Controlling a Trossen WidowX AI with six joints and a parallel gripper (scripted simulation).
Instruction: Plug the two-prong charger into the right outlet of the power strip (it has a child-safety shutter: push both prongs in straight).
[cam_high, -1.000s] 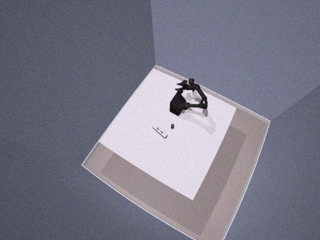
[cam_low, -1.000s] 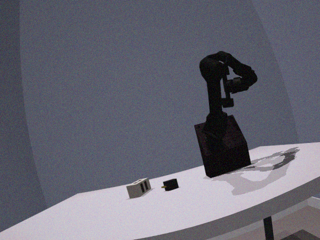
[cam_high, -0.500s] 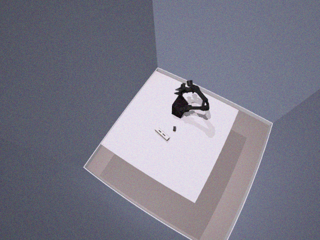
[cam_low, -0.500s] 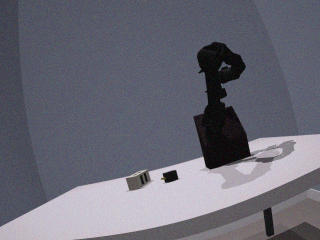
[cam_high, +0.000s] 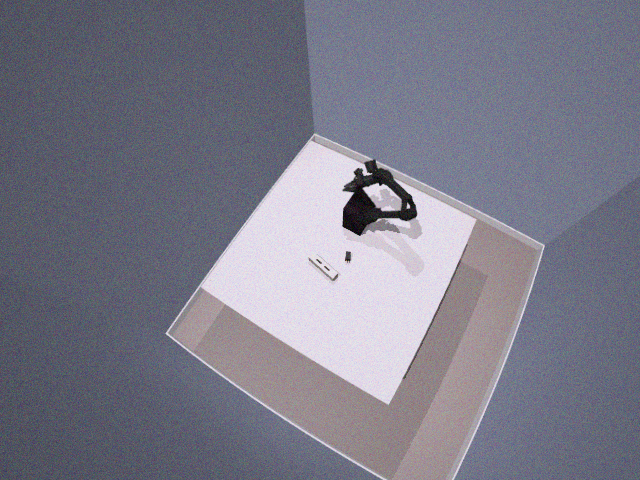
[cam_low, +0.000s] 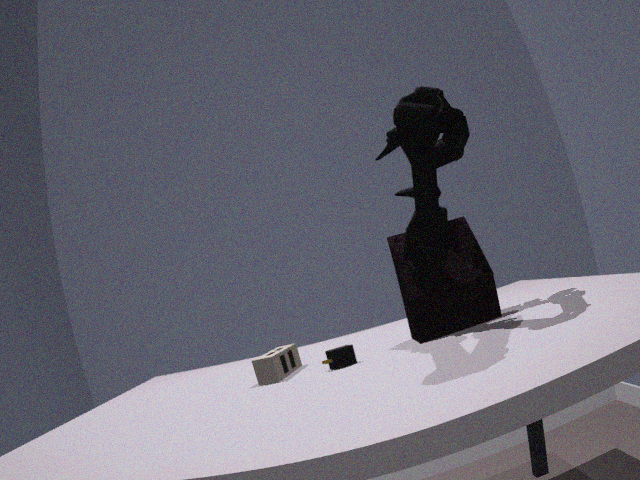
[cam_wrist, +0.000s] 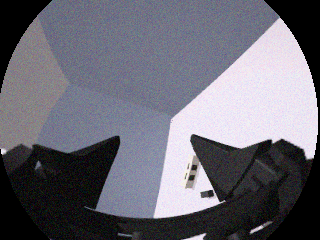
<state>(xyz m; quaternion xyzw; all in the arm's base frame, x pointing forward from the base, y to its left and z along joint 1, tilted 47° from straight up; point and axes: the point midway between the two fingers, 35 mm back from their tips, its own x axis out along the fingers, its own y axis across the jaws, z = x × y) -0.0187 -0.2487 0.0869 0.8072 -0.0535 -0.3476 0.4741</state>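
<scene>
Right now my gripper tip is 220 mm short of the black two-prong charger, 170 mm to the right of it and 350 mm above it.
</scene>
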